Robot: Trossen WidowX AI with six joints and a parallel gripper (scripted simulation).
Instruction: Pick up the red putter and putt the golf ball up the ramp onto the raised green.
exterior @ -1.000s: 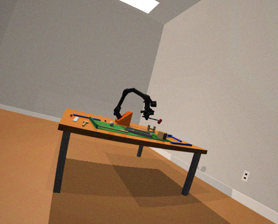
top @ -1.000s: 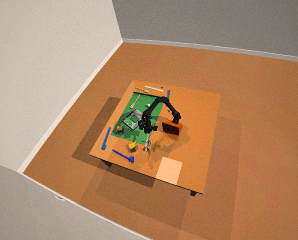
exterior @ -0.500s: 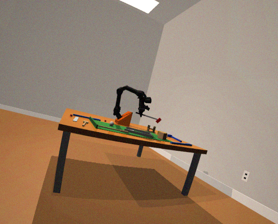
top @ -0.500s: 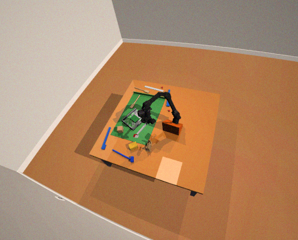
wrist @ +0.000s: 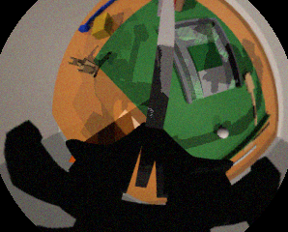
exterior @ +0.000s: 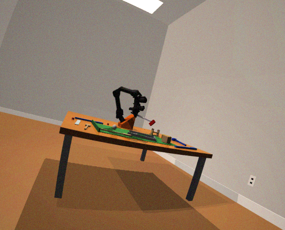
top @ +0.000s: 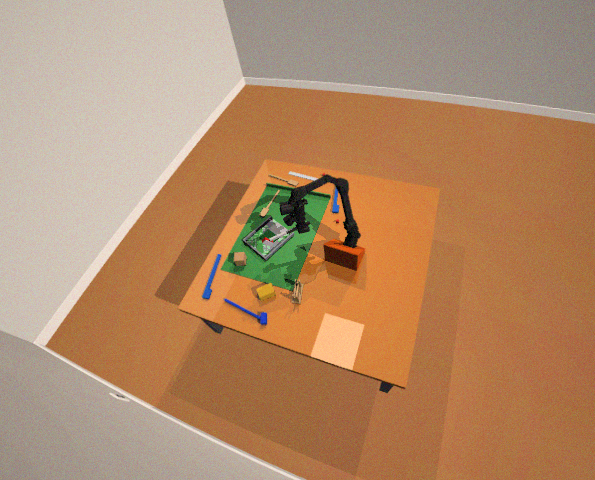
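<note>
My gripper tip is now 6 cm short of the red putter, 6 cm to the right of it and 1 cm below it. The rest, counted from my gripper tip: wooden cube (29 cm ahead, 26 cm to the left, 12 cm below); white golf ball (16 cm ahead, 21 cm to the right, 13 cm below); yellow block (3 cm ahead, 38 cm to the left, 13 cm below).
</note>
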